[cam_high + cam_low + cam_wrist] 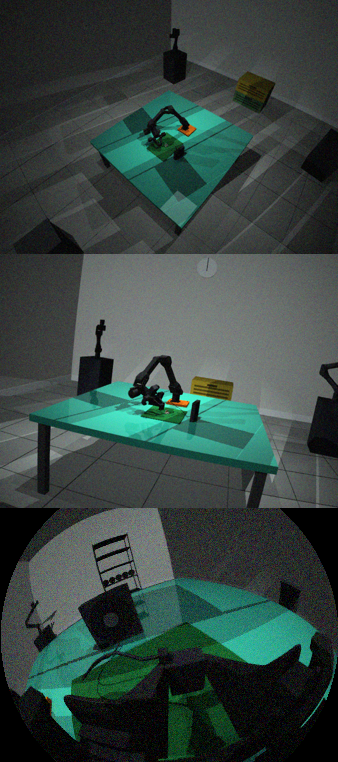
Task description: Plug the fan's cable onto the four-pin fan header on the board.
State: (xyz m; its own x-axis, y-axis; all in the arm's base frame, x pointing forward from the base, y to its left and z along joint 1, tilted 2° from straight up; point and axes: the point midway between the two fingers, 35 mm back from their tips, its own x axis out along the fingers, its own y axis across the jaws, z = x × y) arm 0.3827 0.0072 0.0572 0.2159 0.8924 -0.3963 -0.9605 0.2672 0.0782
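Now: the green board 80 mm below my gripper tip, 60 mm behind it and 10 mm to the left of it. The rest, counted from my gripper tip: dark fan plug 10 mm below; then black fan 180 mm to the left, 80 mm behind, 10 mm below.
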